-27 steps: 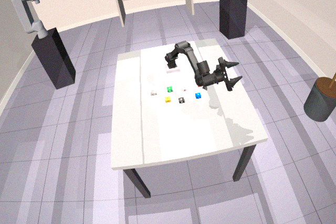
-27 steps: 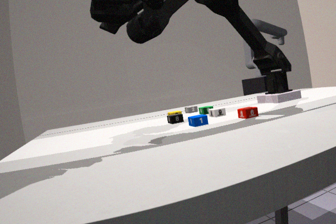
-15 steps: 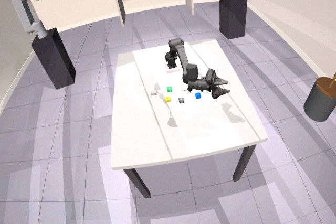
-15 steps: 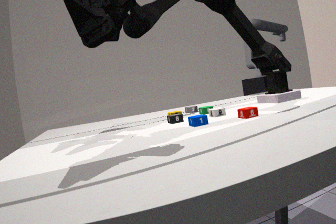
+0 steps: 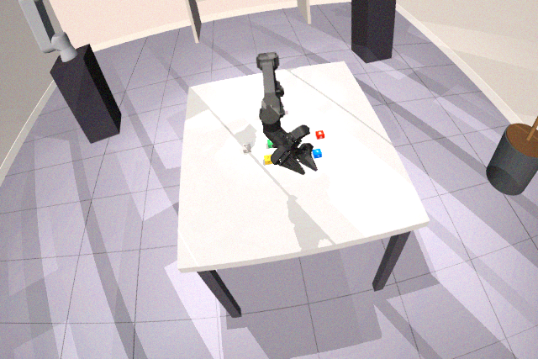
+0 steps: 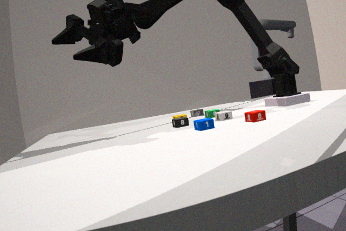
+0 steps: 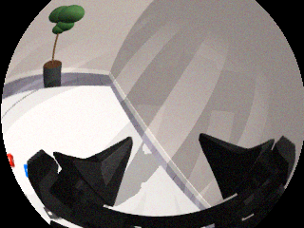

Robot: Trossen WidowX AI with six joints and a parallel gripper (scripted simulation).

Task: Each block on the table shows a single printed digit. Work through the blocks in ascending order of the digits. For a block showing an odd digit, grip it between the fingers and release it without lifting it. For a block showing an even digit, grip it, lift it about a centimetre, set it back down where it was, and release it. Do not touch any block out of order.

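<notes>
Now: gripper tip 38 cm past the green block, 3 cm to the left of it and 20 cm above it. From my gripper tip the other things lie so: black block (25 cm behind, 1 cm to the left, 20 cm below); yellow block (29 cm behind, 7 cm to the right, 20 cm below); blue block (25 cm behind, 12 cm to the left, 20 cm below).
</notes>
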